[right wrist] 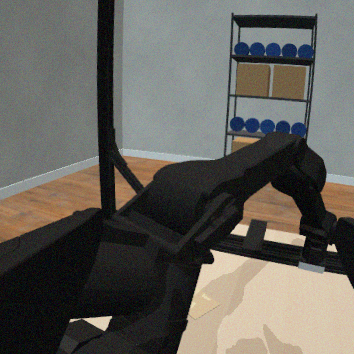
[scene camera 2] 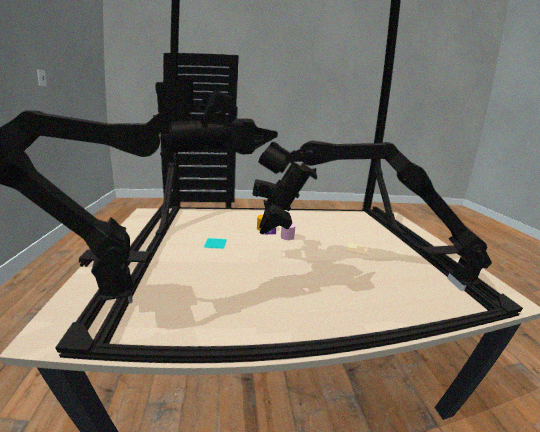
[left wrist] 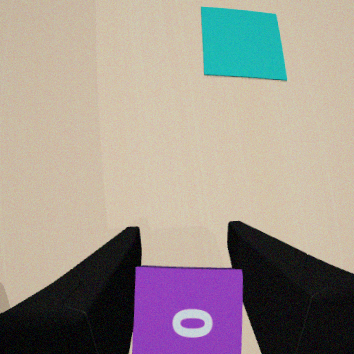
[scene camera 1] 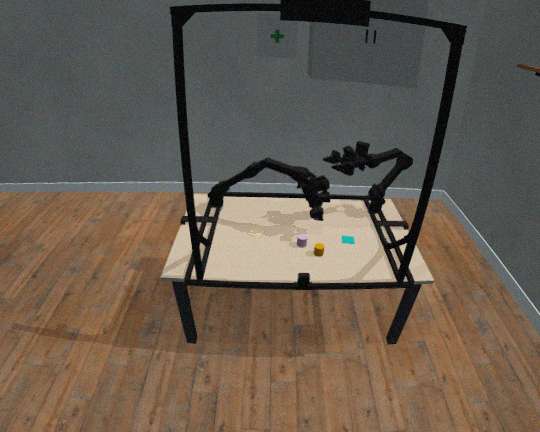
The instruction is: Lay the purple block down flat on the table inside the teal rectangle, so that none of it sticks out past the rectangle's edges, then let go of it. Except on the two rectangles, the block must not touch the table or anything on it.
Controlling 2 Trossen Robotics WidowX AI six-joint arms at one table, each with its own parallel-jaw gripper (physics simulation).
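Seen in the pictures: left gripper, fingertip midpoint: (scene camera 2: 260, 230) (left wrist: 183, 235) (scene camera 1: 322, 218); right gripper, fingertip midpoint: (right wrist: 222, 225) (scene camera 2: 267, 132) (scene camera 1: 327, 163); left arm's base, link origin: (right wrist: 312, 257) (scene camera 2: 464, 278) (scene camera 1: 216, 204); right arm's base, link origin: (scene camera 2: 115, 289) (scene camera 1: 375, 210).
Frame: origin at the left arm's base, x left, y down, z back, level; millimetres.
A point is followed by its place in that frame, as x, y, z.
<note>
My left gripper (scene camera 1: 316, 213) {-157, -57, -577} (scene camera 2: 274, 224) (left wrist: 183, 235) {-157, -57, -577} is shut on the purple block (left wrist: 187, 309) {-156, -74, -556} (scene camera 2: 271, 231) {-140, -64, -548}, which bears a white "0". It holds the block a little above the table (scene camera 1: 238, 257) {-414, 19, -202}, near the back middle. The teal rectangle (scene camera 1: 348, 240) {-220, 18, -715} (scene camera 2: 215, 243) {-211, 18, -714} (left wrist: 243, 43) {-214, 18, -711} lies flat on the table, ahead of the fingers in the left wrist view and some way from the block. My right gripper (scene camera 1: 333, 160) {-81, -325, -578} (scene camera 2: 269, 135) {-81, -325, -578} is open and empty, raised high over the back of the table.
A lilac cylinder (scene camera 1: 302, 240) {-302, -22, -484} (scene camera 2: 288, 232) {-256, -9, -484} and an orange cylinder (scene camera 1: 319, 249) {-362, -22, -563} (scene camera 2: 259, 221) {-324, -15, -578} stand close to the left gripper. A pale cream rectangle (scene camera 1: 255, 234) {-227, 18, -253} (scene camera 2: 357, 247) {-215, 18, -255} (right wrist: 201, 303) {-198, 18, -255} lies on the table. A black frame (scene camera 1: 183, 129) {-605, -636, -77} surrounds the table. A shelf rack (right wrist: 274, 22) stands by the wall.
</note>
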